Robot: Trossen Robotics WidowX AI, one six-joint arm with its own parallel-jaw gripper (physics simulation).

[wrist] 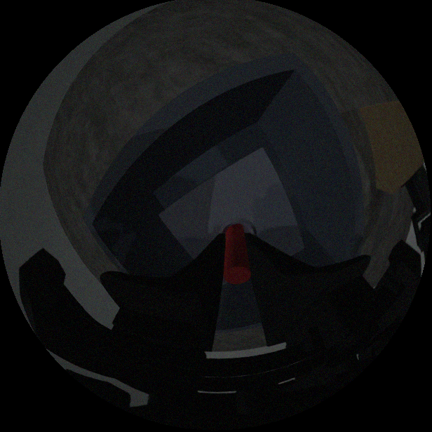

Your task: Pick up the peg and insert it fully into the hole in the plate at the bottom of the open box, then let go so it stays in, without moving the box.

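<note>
The red peg (237, 255) stands between the two black fingers, its near end toward the camera and its far end pointing down into the box. My gripper (233, 238) is shut on the peg, inside the open box. The dark blue open box (320, 155) surrounds the fingertips, and its walls rise around them. The light grey plate (245, 185) lies at the bottom of the box. A dark curved rim of the hole (252, 227) shows around the peg's far end. The fingers hide part of the hole, so the peg's depth in it cannot be told.
A brownish-yellow block or panel (392, 145) is outside the box at the right. A grey-brown table top (150, 65) extends around the box. Dark robot parts show at the lower left and the right edge. The picture is very dark.
</note>
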